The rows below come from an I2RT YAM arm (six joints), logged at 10 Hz.
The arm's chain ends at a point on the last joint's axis. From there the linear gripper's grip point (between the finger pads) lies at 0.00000 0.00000 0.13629 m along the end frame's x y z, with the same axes.
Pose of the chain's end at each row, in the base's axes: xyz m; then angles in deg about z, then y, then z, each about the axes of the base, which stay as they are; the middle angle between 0 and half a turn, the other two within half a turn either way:
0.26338 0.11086 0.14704 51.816 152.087 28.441
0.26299 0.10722 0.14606 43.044 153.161 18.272
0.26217 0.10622 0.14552 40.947 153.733 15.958
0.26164 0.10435 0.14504 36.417 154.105 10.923
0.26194 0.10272 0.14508 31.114 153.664 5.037
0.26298 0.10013 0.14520 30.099 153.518 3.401
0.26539 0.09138 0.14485 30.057 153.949 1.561
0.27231 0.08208 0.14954 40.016 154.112 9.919
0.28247 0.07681 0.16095 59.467 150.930 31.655
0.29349 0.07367 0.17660 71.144 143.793 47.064
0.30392 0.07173 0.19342 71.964 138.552 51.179
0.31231 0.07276 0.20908 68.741 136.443 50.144
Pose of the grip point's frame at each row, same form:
0.31948 0.14125 0.02661 51.816 152.087 28.441
0.32142 0.12651 0.02445 43.044 153.161 18.272
0.32016 0.12280 0.02330 40.947 153.733 15.958
0.32008 0.11563 0.02243 36.417 154.105 10.923
0.32217 0.10803 0.02294 31.114 153.664 5.037
0.32365 0.10374 0.02321 30.099 153.518 3.401
0.32522 0.09301 0.02241 30.057 153.949 1.561
0.33093 0.09233 0.02693 40.016 154.112 9.919
0.33884 0.11156 0.04183 59.467 150.930 31.655
0.34833 0.13261 0.06663 71.144 143.793 47.064
0.36048 0.14202 0.09126 71.964 138.552 51.179
0.37250 0.14485 0.11031 68.741 136.443 50.144

